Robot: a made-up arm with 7 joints.
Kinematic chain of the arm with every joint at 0, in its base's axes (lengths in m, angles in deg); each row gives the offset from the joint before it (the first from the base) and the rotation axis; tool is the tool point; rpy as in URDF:
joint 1: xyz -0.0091 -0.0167 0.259 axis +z
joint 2: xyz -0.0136 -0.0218 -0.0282 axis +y
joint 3: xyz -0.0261 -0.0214 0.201 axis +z
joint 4: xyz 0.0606 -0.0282 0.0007 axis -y
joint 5: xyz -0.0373 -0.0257 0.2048 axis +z
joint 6: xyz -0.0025 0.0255 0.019 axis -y
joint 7: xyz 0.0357 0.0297 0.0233 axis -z
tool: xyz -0.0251 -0.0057 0.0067 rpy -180 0 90
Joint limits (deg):
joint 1: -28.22..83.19
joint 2: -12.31..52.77
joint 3: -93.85..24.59
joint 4: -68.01..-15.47
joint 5: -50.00..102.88
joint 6: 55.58..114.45
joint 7: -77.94..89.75
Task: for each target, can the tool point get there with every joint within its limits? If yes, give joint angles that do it. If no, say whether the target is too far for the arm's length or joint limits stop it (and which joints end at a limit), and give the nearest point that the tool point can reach.
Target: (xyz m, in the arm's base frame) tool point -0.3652 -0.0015 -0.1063
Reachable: no: joint limits stop it (at a limit: joint 1, joint 2, joint 3, joint 4, joint 5, joint 6, joint 7) | nearest point -0.0571 0.3600 0.1990 | short by 0.565 m
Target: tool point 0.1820 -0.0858 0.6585
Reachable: yes | joints 23.59 4.98 -23.48 -40.74 20.55 64.19 -41.87
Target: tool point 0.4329 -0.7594 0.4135
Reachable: no: too far | nearest point 0.2344 -0.4241 0.3721 | short by 0.392 m
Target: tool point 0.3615 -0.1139 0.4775
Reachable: yes | joints 9.37 44.52 -41.75 -46.37 26.35 103.07 39.06
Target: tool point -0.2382 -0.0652 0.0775
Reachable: no: joint limits stop it (at a limit: joint 1, joint 2, joint 3, joint 4, joint 5, joint 6) | nearest point -0.2471 -0.2359 0.5123 | short by 0.467 m
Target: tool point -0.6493 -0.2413 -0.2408
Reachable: no: too far | nearest point -0.2787 -0.2762 0.5002 | short by 0.829 m
